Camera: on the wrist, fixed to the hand. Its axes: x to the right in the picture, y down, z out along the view.
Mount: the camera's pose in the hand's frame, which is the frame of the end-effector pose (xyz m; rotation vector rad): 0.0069 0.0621 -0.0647 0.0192 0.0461 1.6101
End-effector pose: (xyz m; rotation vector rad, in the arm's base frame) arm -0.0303 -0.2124 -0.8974 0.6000 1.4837 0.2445
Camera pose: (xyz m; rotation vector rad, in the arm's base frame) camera -0.0799 -0.1427 -0.8697 1.7026 0.7176 1.4606
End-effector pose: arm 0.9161 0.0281 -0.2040 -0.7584 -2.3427 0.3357
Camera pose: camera 0.9807 0.0846 -0.1771 -2.4197 -1.1543 0.9259
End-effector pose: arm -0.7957 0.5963 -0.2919 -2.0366 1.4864 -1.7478
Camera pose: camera -0.8850 0.5913 -0.3016 -0.2457 2.0182 -0.9617
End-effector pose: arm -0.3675 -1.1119 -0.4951 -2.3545 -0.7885 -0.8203
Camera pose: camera -0.3461 -1.1933 -0.4635 -2.0217 1.0759 -0.0948
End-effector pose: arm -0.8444 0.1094 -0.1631 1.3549 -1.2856 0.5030
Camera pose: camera -0.8723 0.1793 -0.1139 0.0152 -2.1321 1.5668
